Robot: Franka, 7 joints.
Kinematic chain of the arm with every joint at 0, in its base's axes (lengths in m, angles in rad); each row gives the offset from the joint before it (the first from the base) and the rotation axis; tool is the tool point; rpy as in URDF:
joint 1: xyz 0 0 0.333 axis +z
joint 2: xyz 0 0 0 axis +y
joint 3: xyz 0 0 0.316 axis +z
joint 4: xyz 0.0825 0 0 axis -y
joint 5: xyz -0.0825 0 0.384 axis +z
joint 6: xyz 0 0 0 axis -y
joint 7: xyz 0.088 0 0 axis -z
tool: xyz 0 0 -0.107 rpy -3.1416 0 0
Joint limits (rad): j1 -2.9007..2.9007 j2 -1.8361..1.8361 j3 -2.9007..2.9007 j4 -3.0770..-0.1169 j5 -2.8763..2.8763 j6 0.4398..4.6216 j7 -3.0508..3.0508
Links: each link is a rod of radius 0.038 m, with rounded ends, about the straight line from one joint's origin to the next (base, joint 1, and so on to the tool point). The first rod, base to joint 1, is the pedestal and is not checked.
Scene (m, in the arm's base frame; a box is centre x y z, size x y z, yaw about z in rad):
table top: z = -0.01
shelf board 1: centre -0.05 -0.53 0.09 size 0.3 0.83 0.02 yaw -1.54
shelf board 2: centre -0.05 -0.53 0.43 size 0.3 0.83 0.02 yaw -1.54
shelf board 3: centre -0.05 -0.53 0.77 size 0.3 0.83 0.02 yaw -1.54
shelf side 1: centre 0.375 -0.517 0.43 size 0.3 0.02 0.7 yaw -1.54
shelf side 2: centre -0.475 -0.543 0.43 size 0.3 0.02 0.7 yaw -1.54
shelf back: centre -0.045 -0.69 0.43 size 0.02 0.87 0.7 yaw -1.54
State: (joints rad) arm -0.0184 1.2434 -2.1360 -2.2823 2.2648 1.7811 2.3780
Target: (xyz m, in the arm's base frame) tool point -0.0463 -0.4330 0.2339
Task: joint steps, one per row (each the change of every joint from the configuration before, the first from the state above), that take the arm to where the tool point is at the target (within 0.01 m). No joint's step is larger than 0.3 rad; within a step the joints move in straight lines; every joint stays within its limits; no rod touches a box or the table.
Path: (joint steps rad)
1: 0.0760 0.1616 -0.0779 -0.2509 0.0609 -0.0135 -0.2485
2: 0.0760 0.1616 -0.0779 -0.2509 0.0609 -0.0135 -0.2485
3: 0.0760 0.1616 -0.0778 -0.2509 0.0610 -0.0135 -0.2485
4: 0.0103 -0.1489 0.1863 -0.0140 -0.2487 -0.1007 0.2485
5: 0.0103 -0.1490 0.1864 -0.0140 -0.2486 -0.1006 0.2485
6: 0.0102 -0.1489 0.1864 -0.0140 -0.2486 -0.1006 0.2485
7: -0.1593 -0.0214 0.1350 0.2244 0.2252 0.1469 0.0000
8: -0.1593 -0.0214 0.1350 0.2244 0.2253 0.1469 0.0000

